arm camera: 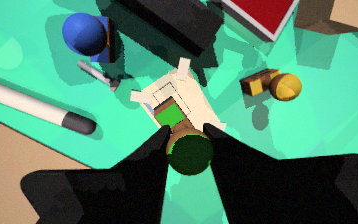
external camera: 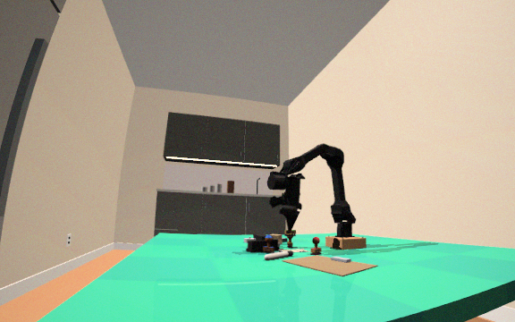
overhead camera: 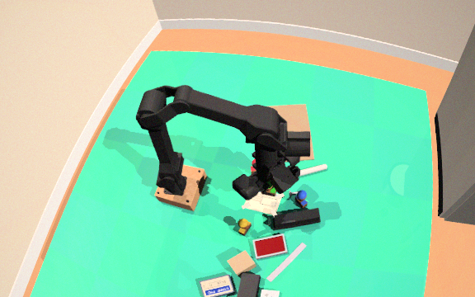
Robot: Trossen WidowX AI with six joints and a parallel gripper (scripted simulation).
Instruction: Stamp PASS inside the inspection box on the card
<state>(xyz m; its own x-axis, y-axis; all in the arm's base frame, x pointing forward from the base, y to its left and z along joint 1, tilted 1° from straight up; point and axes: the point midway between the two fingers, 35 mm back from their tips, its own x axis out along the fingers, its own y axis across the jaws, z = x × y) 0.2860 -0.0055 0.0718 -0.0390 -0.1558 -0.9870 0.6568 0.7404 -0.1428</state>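
The cream card lies 9 cm below my gripper tip and 2 cm behind it. From my gripper tip the other things lie so: blue-knobbed stamp: 10 cm ahead, 6 cm below; then small tool: 8 cm below, 7 cm ahead, 3 cm to the left; then green-knobbed stamp: 1 cm below.
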